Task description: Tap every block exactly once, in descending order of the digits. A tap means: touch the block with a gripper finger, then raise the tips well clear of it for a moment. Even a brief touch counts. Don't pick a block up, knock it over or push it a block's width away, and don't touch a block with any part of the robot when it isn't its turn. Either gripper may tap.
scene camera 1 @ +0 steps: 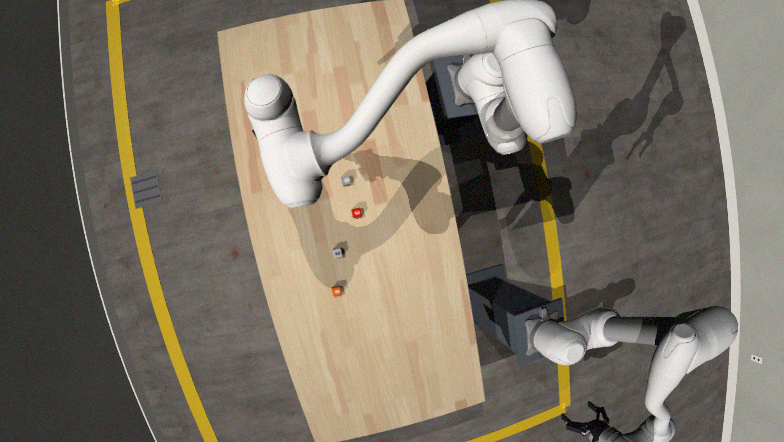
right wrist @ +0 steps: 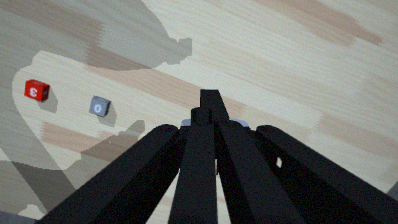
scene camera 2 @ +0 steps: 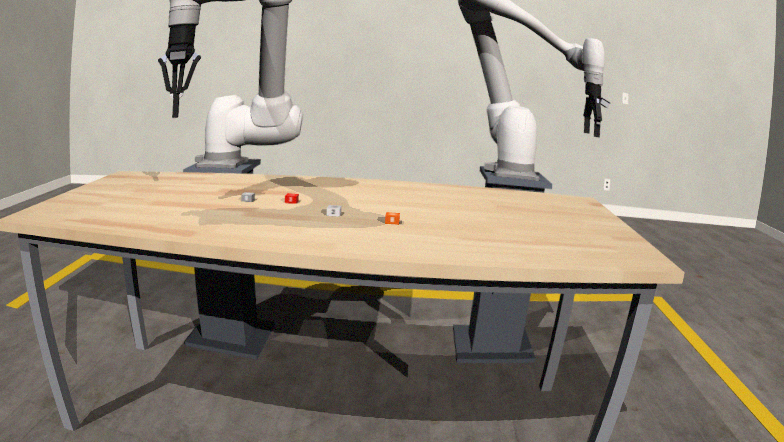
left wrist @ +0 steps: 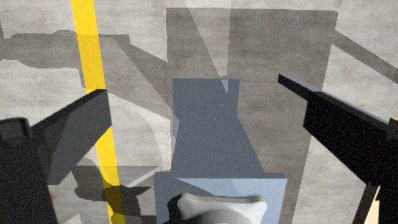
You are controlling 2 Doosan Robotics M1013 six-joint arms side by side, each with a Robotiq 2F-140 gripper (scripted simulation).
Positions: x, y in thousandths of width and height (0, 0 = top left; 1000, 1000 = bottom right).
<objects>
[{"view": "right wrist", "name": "right gripper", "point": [524, 467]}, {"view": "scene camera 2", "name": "left gripper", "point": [754, 307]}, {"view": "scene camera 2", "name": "right gripper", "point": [224, 266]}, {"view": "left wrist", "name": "left gripper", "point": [524, 484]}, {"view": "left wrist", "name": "arm pedestal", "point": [529, 618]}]
</objects>
